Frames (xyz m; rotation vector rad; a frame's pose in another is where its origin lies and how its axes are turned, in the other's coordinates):
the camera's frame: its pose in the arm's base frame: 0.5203 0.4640 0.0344 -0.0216 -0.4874 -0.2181
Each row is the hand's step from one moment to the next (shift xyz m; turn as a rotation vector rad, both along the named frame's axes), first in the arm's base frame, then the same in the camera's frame.
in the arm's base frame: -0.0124 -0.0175 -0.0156 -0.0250 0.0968 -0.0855
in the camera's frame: -0.0144 -0.0202 -0.0093 -0.0811 0.0865 -0.0570
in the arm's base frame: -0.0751 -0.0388 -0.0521 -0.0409 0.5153 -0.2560
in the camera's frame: -0.0811 -0.0555 -0.0141 -0.2592 0.4865 -0.1700
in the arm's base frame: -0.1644 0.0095 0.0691 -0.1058 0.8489 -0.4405
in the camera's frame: -0.1112 -0.0236 0.1377 -0.4688 0.7927 -0.2789
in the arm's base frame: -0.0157 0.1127 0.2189 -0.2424 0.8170 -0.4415
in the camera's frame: 0.0658 0.1136 0.2089 -0.5804 0.7324 -0.2189
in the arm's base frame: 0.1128 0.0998 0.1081 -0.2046 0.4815 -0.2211
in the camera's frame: 0.1273 0.1249 0.0506 -0.3769 0.4197 -0.0659
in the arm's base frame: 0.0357 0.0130 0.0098 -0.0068 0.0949 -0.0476
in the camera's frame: 0.0327 0.0206 -0.0069 -0.0473 0.0897 -0.0320
